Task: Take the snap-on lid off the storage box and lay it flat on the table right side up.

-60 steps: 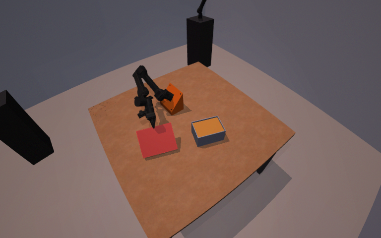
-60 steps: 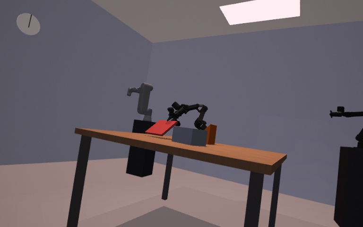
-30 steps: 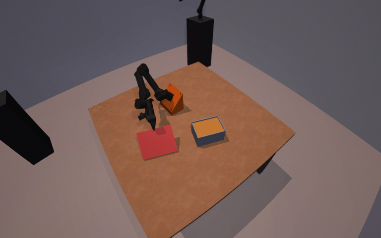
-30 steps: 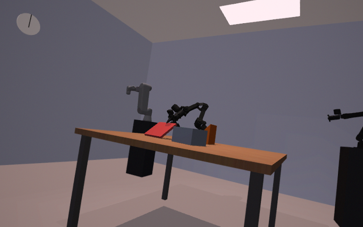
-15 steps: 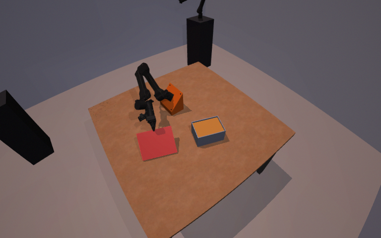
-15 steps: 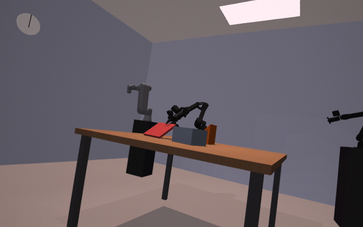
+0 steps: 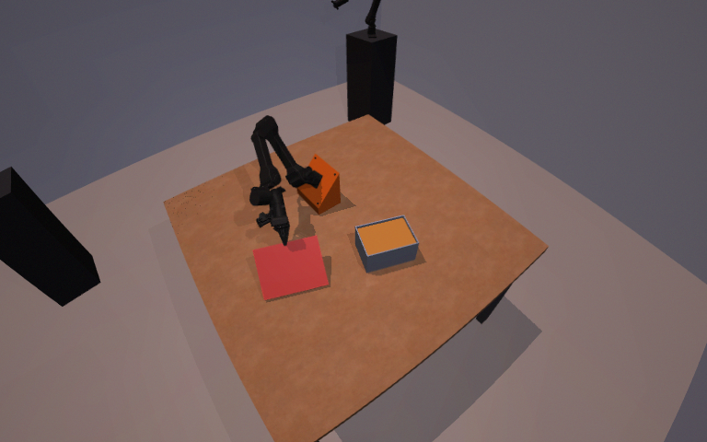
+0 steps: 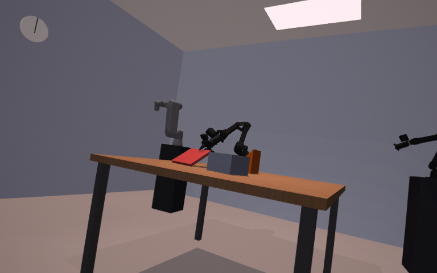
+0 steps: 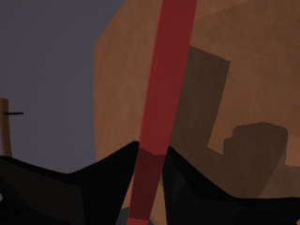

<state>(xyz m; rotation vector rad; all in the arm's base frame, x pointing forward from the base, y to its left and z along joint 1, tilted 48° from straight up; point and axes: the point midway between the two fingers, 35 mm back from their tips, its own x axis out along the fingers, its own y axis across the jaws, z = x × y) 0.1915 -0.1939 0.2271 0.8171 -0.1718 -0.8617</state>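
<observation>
Now: the red lid 6 cm ahead of my gripper tip, 4 cm below it and 3 cm to the right of it. Also, from my gripper tip: grey-blue storage box: 31 cm to the left, 22 cm ahead, 5 cm below.
</observation>
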